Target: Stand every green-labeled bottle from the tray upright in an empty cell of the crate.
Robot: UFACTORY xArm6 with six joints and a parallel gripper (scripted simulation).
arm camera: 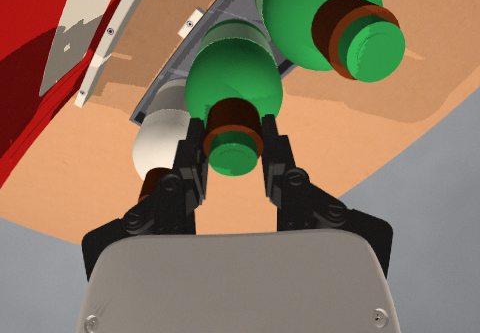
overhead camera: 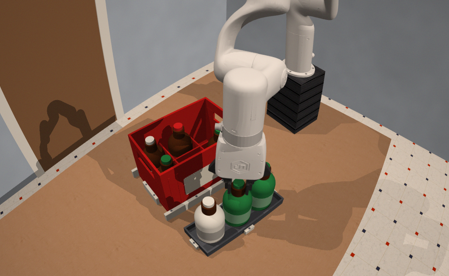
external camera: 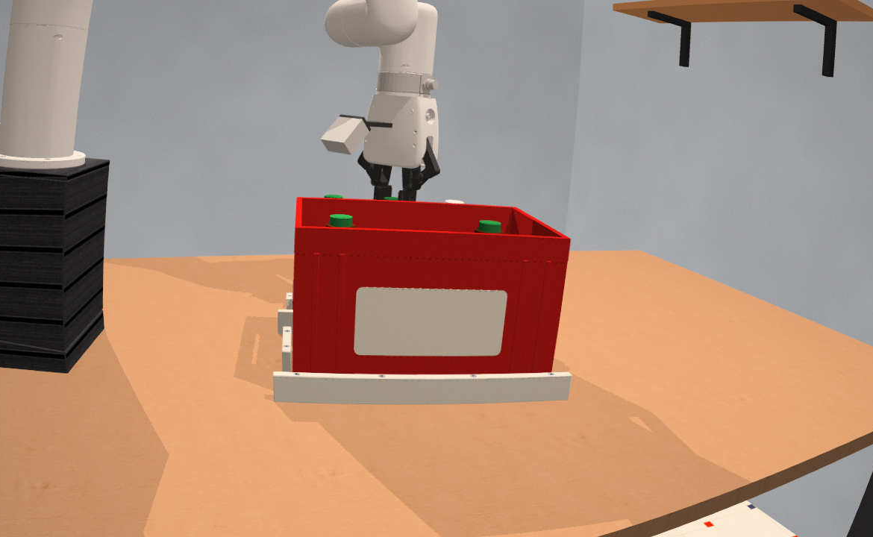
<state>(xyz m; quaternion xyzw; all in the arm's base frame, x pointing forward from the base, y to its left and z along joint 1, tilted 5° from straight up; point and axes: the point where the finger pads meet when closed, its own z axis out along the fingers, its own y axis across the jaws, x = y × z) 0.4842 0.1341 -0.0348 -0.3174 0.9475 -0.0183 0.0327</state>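
My gripper is now 8 cm past the green bottle, 7 cm above it and 1 cm to the right of it. Round my hand: dark tray 14 cm below; then crate 21 cm to the right, 7 cm below, 3 cm behind; then white-labeled bottle 8 cm ahead, 7 cm below, 2 cm to the right.
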